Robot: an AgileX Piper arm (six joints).
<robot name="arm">
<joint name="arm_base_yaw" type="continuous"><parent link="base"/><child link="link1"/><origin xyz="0 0 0.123"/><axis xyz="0 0 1"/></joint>
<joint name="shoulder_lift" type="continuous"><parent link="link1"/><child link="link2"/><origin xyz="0 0 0"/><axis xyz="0 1 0"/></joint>
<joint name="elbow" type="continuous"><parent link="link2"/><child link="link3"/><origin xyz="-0.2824 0 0.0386"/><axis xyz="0 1 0"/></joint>
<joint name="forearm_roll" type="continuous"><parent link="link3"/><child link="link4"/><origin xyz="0.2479 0 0.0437"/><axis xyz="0.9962 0 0.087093"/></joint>
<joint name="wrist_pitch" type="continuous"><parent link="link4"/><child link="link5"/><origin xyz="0 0 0"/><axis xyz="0 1 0"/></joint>
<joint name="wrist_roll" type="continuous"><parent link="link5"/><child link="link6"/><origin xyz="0.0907 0 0.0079"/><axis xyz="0.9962 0 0.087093"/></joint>
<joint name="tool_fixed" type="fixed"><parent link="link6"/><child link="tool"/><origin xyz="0 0 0" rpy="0 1.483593 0"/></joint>
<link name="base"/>
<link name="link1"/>
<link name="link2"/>
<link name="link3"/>
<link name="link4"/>
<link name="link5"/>
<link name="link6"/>
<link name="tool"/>
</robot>
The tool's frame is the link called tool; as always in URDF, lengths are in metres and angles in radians. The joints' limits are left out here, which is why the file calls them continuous.
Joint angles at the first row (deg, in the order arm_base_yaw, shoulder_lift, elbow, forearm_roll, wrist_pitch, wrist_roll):
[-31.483, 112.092, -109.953, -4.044, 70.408, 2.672]
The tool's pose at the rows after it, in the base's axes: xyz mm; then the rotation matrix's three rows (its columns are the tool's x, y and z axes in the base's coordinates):
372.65 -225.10 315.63; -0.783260 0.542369 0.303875; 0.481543 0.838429 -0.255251; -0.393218 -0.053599 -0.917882
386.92 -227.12 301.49; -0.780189 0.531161 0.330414; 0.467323 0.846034 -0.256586; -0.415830 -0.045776 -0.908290
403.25 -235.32 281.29; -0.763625 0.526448 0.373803; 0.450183 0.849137 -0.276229; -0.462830 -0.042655 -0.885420
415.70 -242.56 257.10; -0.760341 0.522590 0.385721; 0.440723 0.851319 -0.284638; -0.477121 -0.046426 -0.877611
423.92 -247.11 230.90; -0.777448 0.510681 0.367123; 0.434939 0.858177 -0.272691; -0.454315 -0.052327 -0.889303
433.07 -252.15 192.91; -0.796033 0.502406 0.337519; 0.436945 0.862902 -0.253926; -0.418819 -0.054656 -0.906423
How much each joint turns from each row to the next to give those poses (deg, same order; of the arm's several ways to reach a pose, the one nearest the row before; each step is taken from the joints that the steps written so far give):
[1.150, 1.954, -1.868, -0.042, -0.672, -0.103]
[0.606, 2.450, -0.532, 0.395, -3.351, -0.001]
[0.077, 3.211, -0.261, 0.056, -5.961, 0.001]
[0.000, 3.308, -0.004, -0.268, -4.239, -0.001]
[0.000, 3.243, 0.004, -0.003, -1.812, -0.670]
[0.000, 4.574, -0.002, 0.000, -2.335, -0.301]

